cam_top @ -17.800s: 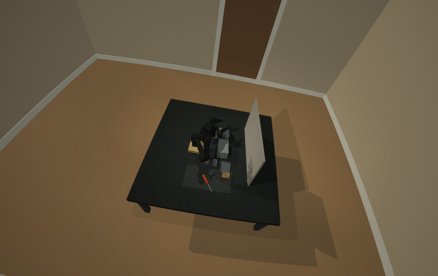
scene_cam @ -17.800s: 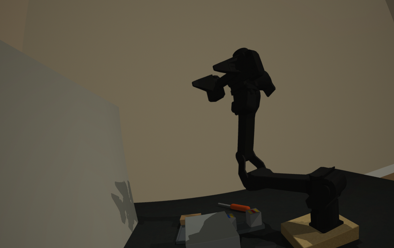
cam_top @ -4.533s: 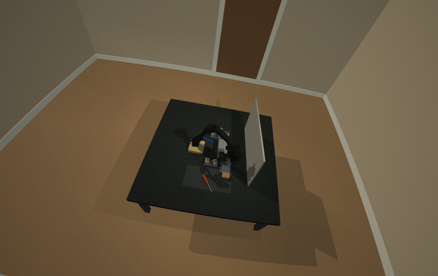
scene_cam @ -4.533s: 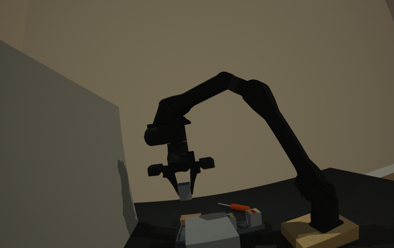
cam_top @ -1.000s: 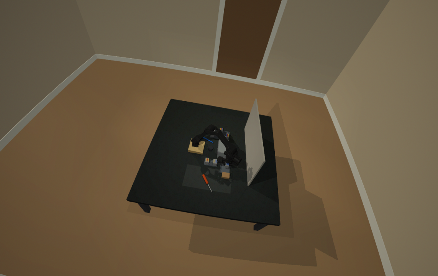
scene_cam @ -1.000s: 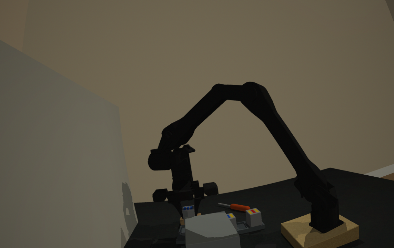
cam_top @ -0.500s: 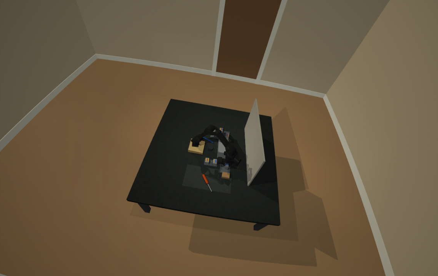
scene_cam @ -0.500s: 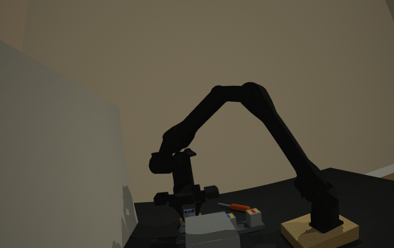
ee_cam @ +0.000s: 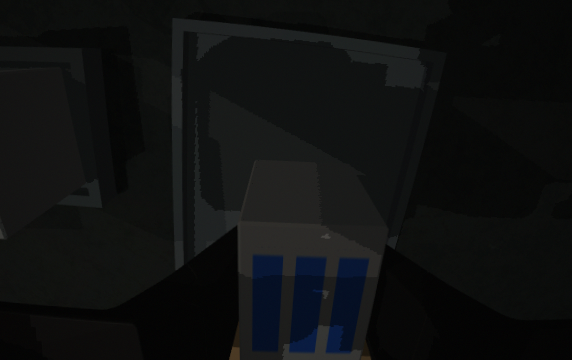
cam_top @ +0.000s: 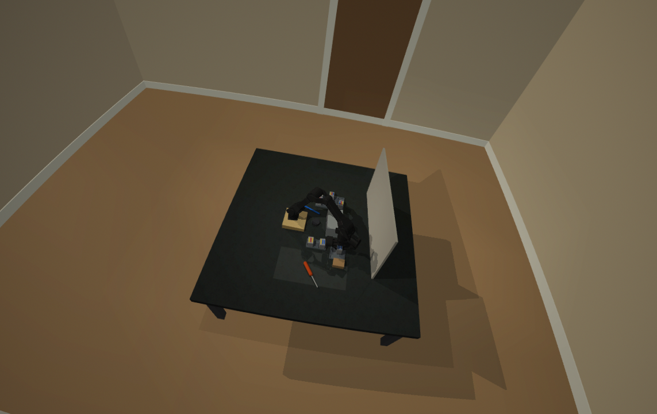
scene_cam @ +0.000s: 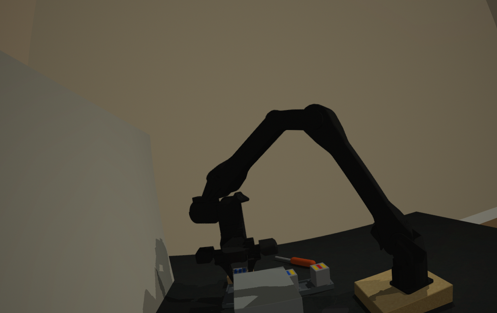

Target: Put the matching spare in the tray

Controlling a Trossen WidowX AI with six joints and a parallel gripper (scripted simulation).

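Right now the tray is 30 mm below my gripper tip. From my gripper tip the other things lie so: tan block 90 mm to the right, 20 mm below; then tall white panel 230 mm ahead, 170 mm to the left, 190 mm above; then grey mounted unit 30 mm behind, 200 mm to the left, 20 mm above.
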